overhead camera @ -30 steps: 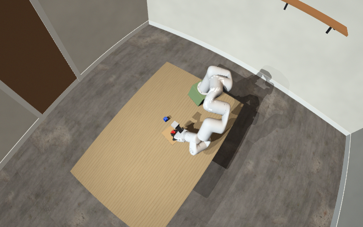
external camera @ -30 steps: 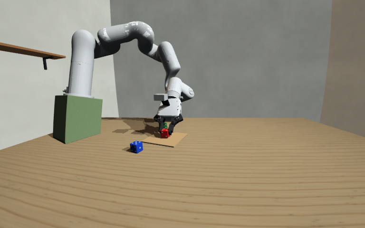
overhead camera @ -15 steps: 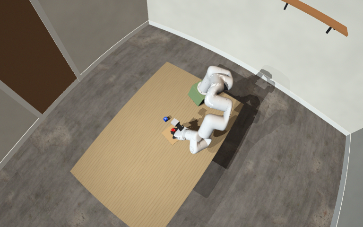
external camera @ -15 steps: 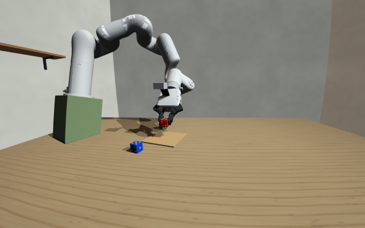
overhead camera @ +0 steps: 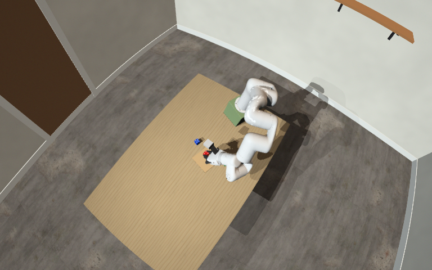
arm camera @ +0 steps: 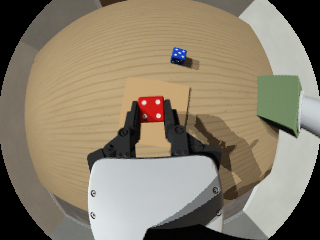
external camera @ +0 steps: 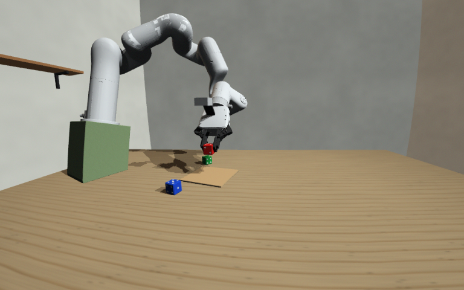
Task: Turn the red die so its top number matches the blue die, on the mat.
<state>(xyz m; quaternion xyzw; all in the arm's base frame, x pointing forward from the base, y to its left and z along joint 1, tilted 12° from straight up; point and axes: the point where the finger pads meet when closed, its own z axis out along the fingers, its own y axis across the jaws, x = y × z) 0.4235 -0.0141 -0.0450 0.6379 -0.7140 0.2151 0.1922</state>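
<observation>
The red die is 10 mm to the right of my hand and 10 mm below it. Also, from my hand: blue die (70 mm behind, 130 mm to the right, 90 mm below); tan mat (10 mm to the right, 100 mm below); green die (40 mm behind, 120 mm to the left, 90 mm below).
</observation>
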